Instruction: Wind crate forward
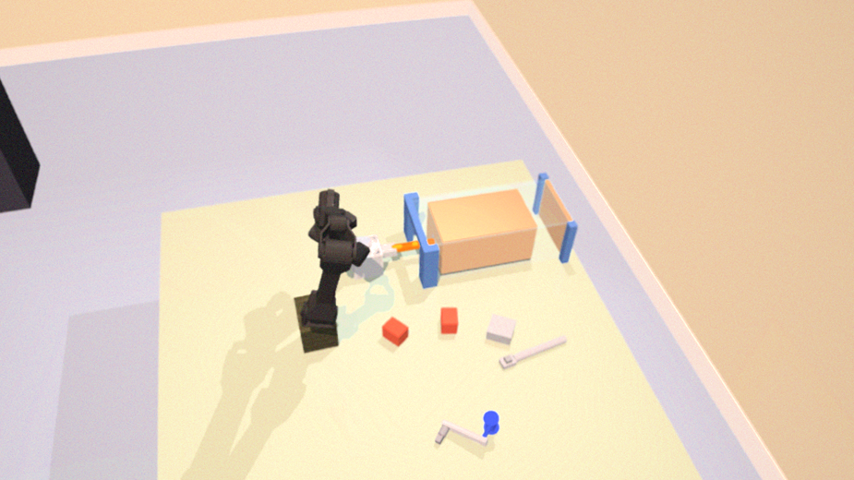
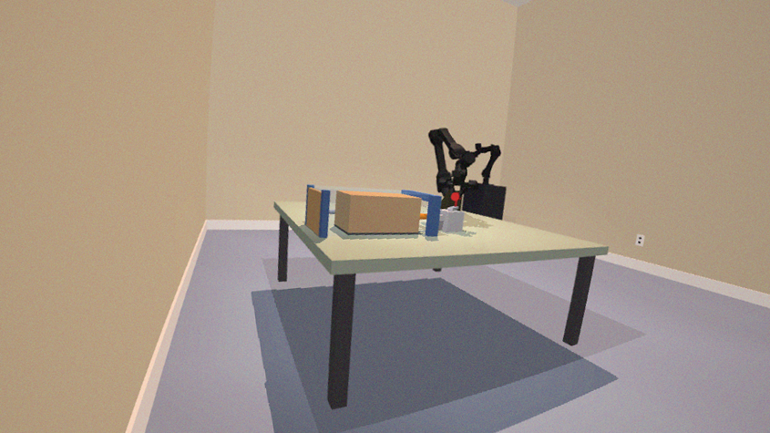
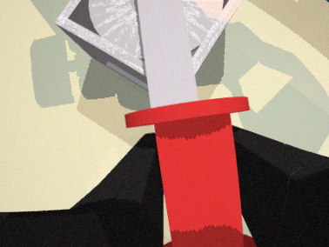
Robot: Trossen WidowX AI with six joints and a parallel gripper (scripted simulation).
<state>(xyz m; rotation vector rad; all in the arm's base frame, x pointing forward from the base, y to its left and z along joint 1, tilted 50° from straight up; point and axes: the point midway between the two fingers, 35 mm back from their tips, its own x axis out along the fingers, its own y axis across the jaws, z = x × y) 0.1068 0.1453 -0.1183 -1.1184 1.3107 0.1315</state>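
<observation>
Right now the blue steel frame is 22 cm ahead of my gripper tip, 5 cm to the left of it and 3 cm below it. The rest, counted from my gripper tip: winch (5 cm ahead, 5 cm to the left, 10 cm below); then red spool grip (1 cm behind, 1 cm to the right); then red-knobbed handle (2 cm ahead, 1 cm to the left, 3 cm below).
</observation>
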